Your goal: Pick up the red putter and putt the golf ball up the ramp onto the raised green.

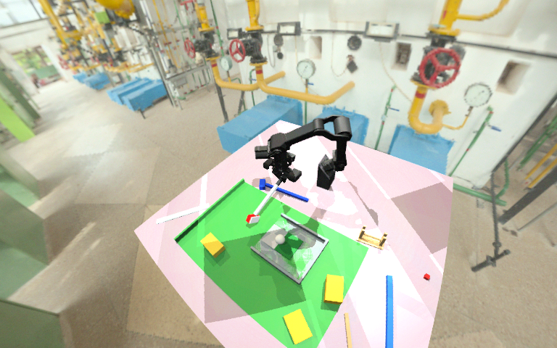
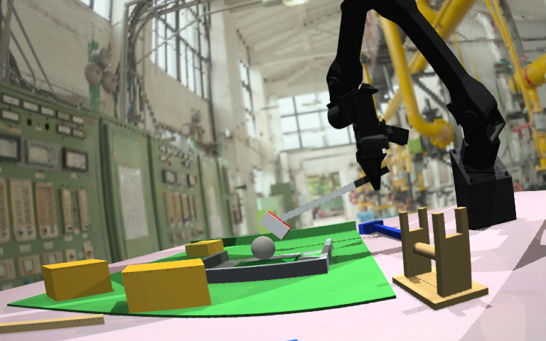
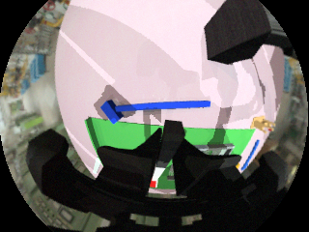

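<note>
Right now the blue putter is 9 cm below my gripper tip, 3 cm to the right of it and 1 cm behind it. Round my gripper tip: green mat: 28 cm ahead, 13 cm to the left, 10 cm below; then white golf ball: 21 cm ahead, 16 cm to the left, 7 cm below; then red putter: 12 cm ahead, 1 cm to the left, 1 cm below.
</note>
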